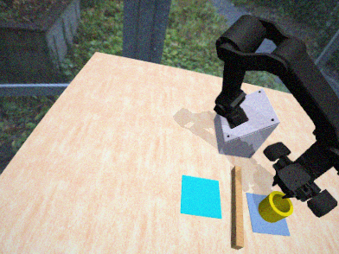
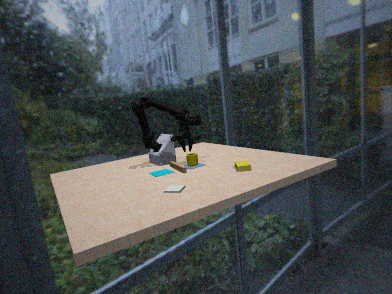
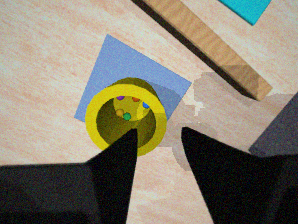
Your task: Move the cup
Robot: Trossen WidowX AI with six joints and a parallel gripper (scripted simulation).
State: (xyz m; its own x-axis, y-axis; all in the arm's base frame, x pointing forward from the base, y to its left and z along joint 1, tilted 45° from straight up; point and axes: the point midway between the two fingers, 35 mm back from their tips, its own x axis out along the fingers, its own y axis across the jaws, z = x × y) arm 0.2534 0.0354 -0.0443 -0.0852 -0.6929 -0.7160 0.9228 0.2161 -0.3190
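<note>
Now: the yellow cup 2 cm ahead of my gripper tip, 1 cm to the left of it and 5 cm below it. Also, from my gripper tip: cyan pad: 2 cm behind, 19 cm to the right, 10 cm below; wooden bar: 9 cm to the right, 8 cm below; light blue pad: 3 cm ahead, 1 cm to the left, 10 cm below.
</note>
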